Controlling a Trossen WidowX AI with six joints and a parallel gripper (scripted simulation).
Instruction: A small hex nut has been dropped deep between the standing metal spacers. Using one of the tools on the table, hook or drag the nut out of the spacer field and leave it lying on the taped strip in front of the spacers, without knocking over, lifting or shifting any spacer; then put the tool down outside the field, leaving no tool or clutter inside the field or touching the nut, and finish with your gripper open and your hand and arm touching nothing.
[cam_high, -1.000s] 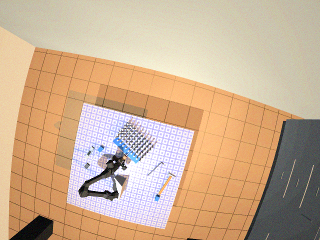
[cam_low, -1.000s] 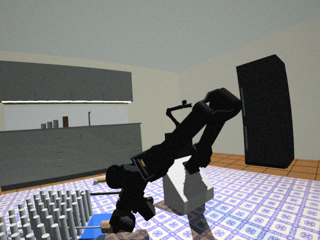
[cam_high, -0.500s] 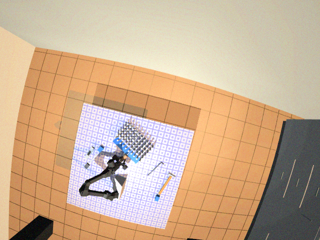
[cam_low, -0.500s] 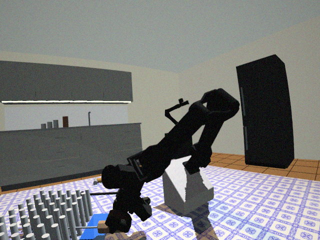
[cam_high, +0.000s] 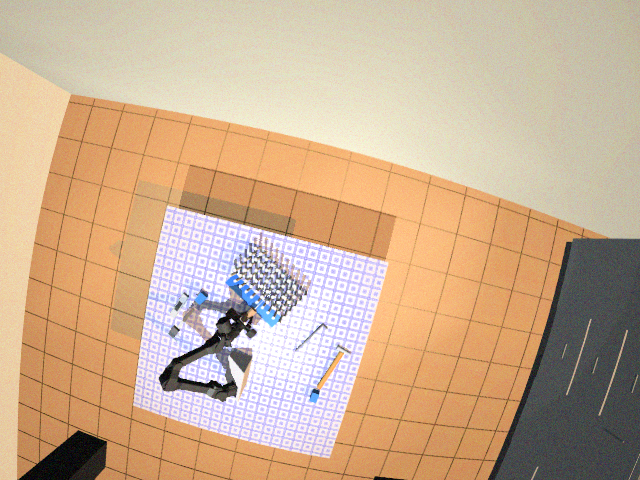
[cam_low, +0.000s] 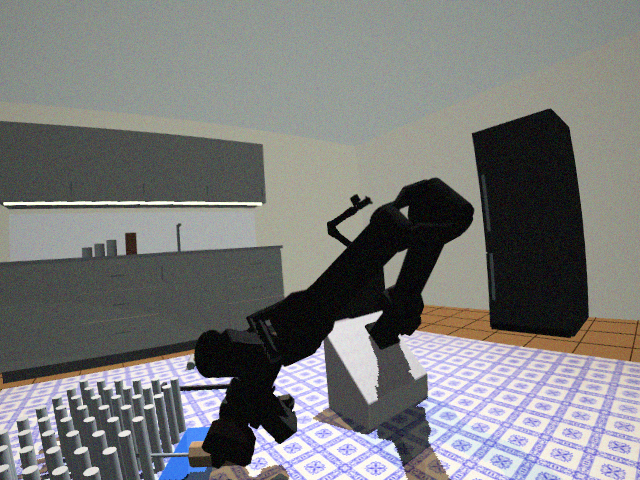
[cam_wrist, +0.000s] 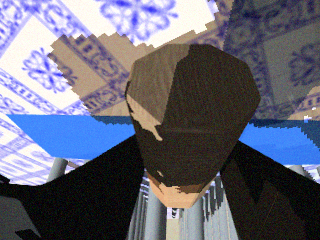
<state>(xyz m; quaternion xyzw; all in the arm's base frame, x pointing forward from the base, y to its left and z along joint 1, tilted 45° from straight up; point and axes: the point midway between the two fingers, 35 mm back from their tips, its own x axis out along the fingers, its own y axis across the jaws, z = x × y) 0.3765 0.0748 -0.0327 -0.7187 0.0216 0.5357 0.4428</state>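
The blue taped strip lies 7 cm ahead of my gripper tip and 3 cm below it.
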